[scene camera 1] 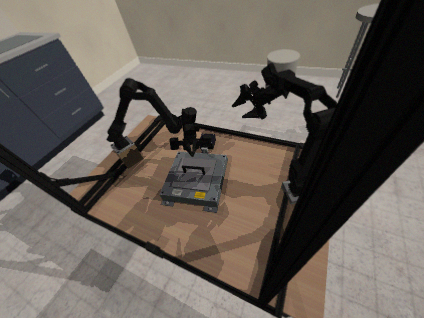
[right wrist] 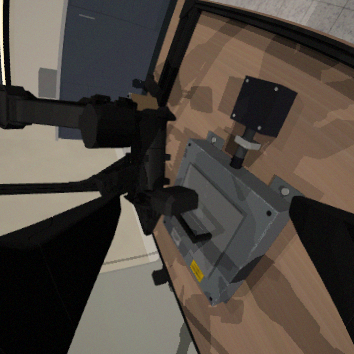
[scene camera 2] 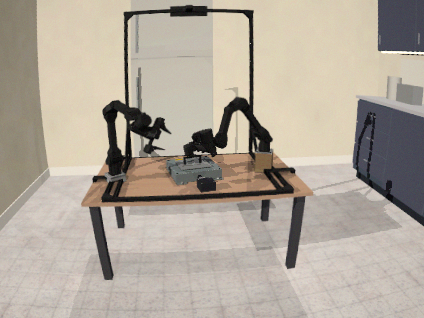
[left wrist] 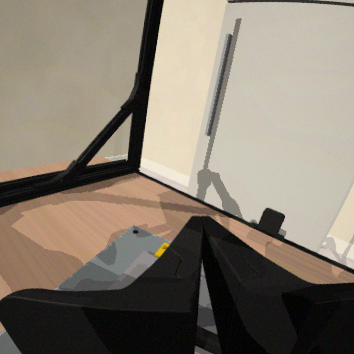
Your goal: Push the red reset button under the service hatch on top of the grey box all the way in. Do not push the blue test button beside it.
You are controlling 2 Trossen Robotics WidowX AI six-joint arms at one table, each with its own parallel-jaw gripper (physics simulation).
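The grey box [scene camera 1: 220,175] [scene camera 2: 187,176] [right wrist: 257,200] sits on the table. Its hatch [right wrist: 220,200] appears to lie flat on top, with the black handle [scene camera 1: 194,168] [right wrist: 191,230] standing up from it. The red and blue buttons do not show in any view. My left gripper [scene camera 1: 192,153] [left wrist: 199,223] is shut and empty, with its fingertips over the box near the hatch in scene camera 1; its exact height is hard to tell. My right gripper [scene camera 1: 239,111] [scene camera 2: 167,141] [right wrist: 206,203] is open and empty, raised well away from the box.
A black block [scene camera 2: 206,184] [right wrist: 265,106] lies beside the box, beside a short connector [right wrist: 245,144]. A brown block [scene camera 1: 131,154] [scene camera 2: 263,162] [right wrist: 145,102] is at the left arm's base. Black frame rails [scene camera 2: 200,196] run along the table's edges.
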